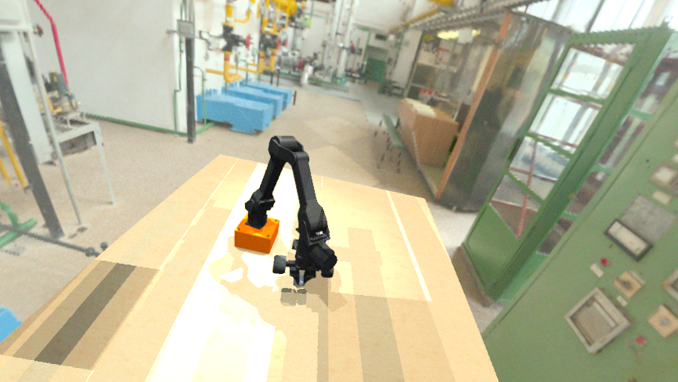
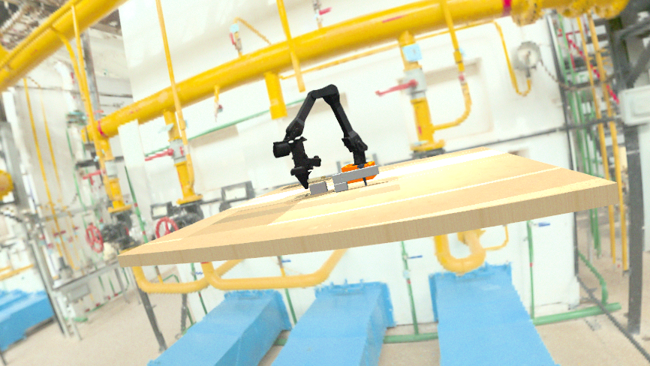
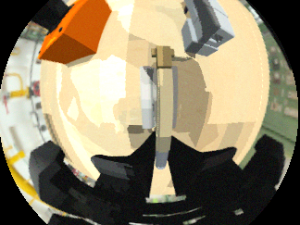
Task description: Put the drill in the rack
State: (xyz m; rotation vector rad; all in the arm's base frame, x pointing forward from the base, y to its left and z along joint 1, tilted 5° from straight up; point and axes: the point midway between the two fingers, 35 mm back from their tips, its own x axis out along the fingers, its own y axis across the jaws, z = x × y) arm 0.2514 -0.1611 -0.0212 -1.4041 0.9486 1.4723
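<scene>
The pale drill lies 40 mm to the left of my gripper tip, 30 mm above it and 10 mm behind it. The rest, counted from my gripper tip: grey rack: 50 mm to the left, 20 mm behind, 10 mm below.
</scene>
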